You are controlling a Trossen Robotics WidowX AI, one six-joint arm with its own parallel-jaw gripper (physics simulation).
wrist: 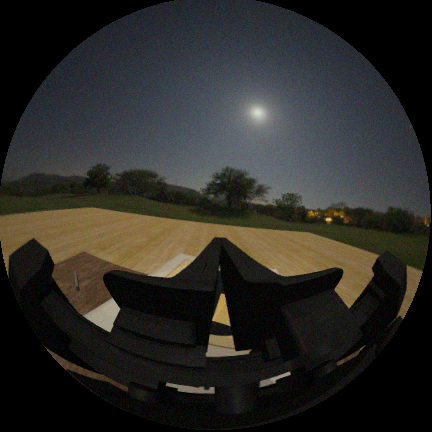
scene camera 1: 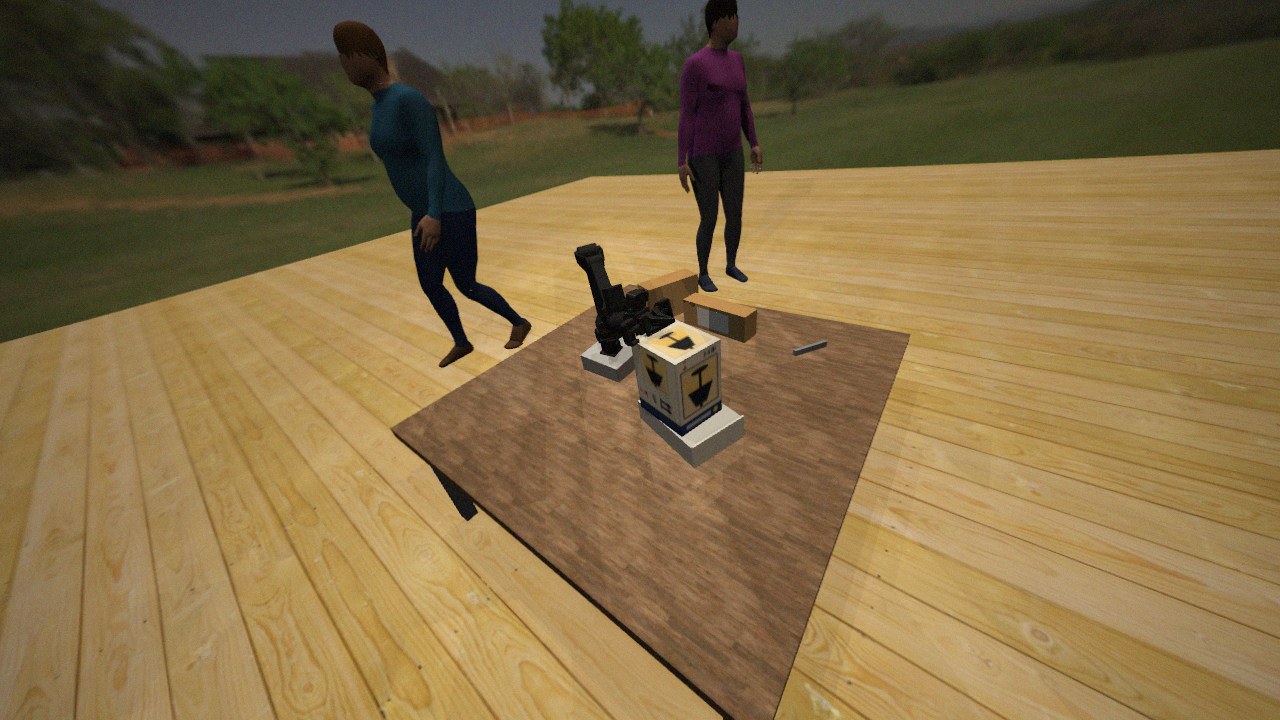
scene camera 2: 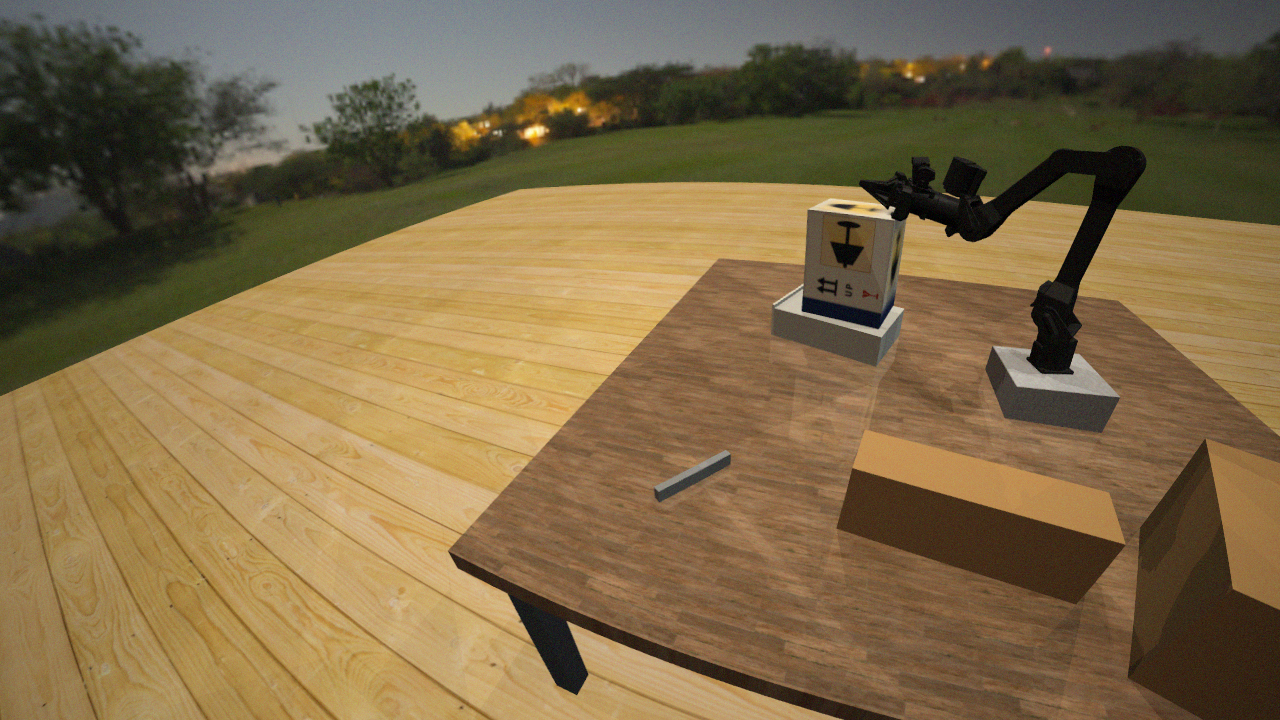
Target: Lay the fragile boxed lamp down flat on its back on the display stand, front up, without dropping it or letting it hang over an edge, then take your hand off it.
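Places are measured from the arm's base along level axes (x ahead, y left, z up), in metres.
Pixels of known places: gripper, fingertip midpoint: (wrist: 218,242) (scene camera 1: 674,320) (scene camera 2: 859,182); arm's base, origin of the base link: (scene camera 1: 611,350) (scene camera 2: 1049,366).
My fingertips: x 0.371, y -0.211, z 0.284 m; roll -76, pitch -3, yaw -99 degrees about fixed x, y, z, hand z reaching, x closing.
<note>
For each thing: its top centre in the pictures, then the offset to it from my fingertips. Level surfaces: height alone.
- boxed lamp, middle of its top: (wrist: 214,300) (scene camera 2: 859,208) (scene camera 1: 674,339) dx -0.004, dy -0.002, dz -0.054 m
- brown table, its level: dz -0.350 m
- small grey bar, middle of its top: (scene camera 2: 693,470) (scene camera 1: 810,345) (wrist: 75,277) dx +0.270, dy +0.509, dz -0.328 m
The boxed lamp (scene camera 1: 678,383) (scene camera 2: 848,268) (wrist: 221,311) stands upright on the white display stand (scene camera 1: 716,438) (scene camera 2: 827,336), its dark blue band at the bottom. Lamp pictures show on its top and on the sides in view. My gripper (scene camera 1: 669,309) (scene camera 2: 865,184) (wrist: 218,242) is shut and empty, with its fingertips together. It reaches out over the top of the box from the arm's side, close above it; I cannot tell whether it touches. Part of the box top shows between and below the fingers in the wrist view.
Two brown boxes (scene camera 1: 725,319) (scene camera 2: 980,510) (scene camera 1: 671,288) (scene camera 2: 1181,573) stand on the brown table (scene camera 1: 626,501) (scene camera 2: 716,573). A small grey bar (scene camera 1: 810,347) (scene camera 2: 692,475) (wrist: 76,281) lies near one table edge. The arm stands on a pale block (scene camera 1: 605,363) (scene camera 2: 1051,398). Two people stand beyond the table in scene camera 1.
</note>
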